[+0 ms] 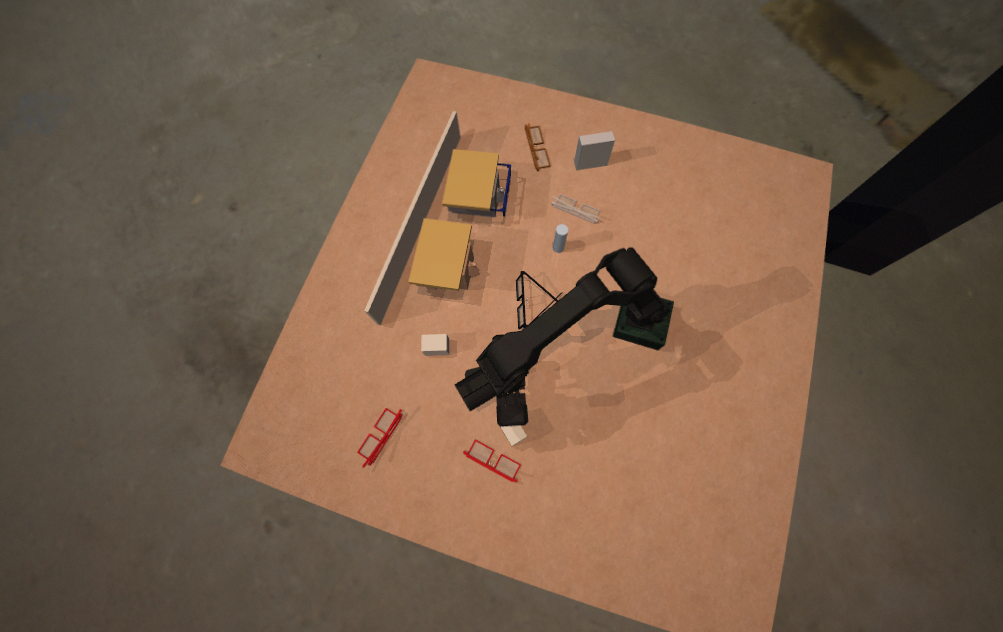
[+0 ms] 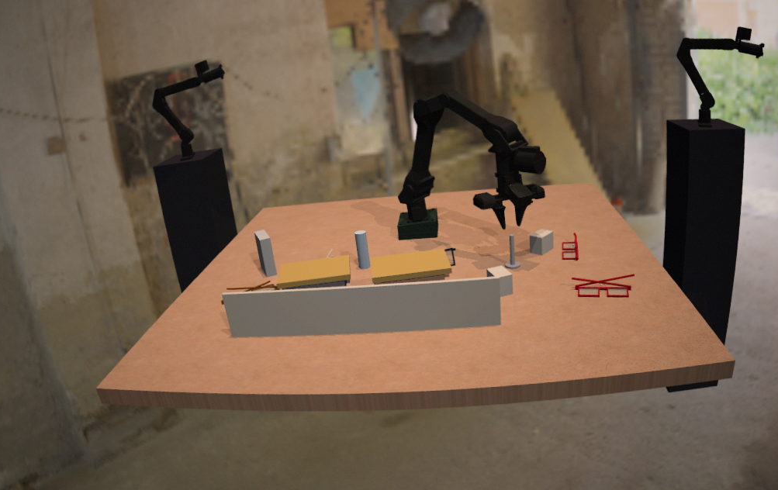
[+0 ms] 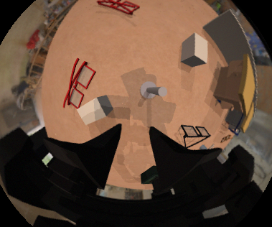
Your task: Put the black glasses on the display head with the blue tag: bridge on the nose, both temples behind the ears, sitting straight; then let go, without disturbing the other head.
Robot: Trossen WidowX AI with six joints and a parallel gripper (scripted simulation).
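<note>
The grey post stand is 60 mm below my gripper tip, 60 mm ahead of it and 10 mm to the right of it. Round my gripper tip: grey block: 680 mm to the right, 30 mm below, 20 mm behind; then long wall: 370 mm ahead, 360 mm to the right, 30 mm below.
</note>
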